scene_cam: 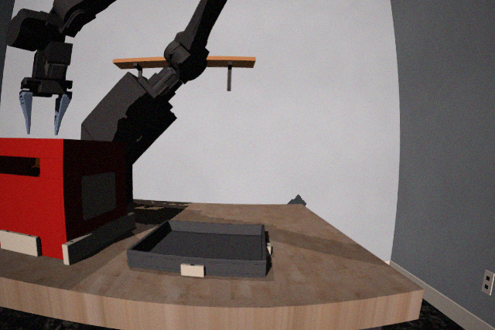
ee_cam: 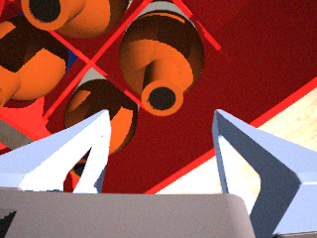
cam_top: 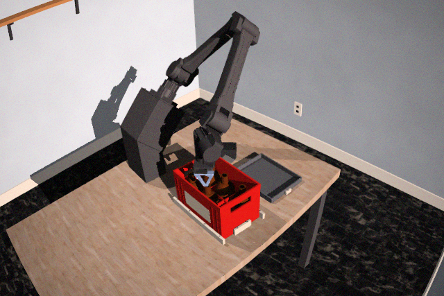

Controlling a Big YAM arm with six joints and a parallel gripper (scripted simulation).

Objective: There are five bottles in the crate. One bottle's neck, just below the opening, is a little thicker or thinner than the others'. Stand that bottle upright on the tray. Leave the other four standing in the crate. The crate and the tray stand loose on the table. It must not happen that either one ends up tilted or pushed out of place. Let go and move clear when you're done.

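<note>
Now: the red crate 11 cm below my hand and 4 cm to the left of it. From my hand the other things lie so: dark grey tray: 32 cm to the left, 18 cm below, 2 cm ahead.
</note>
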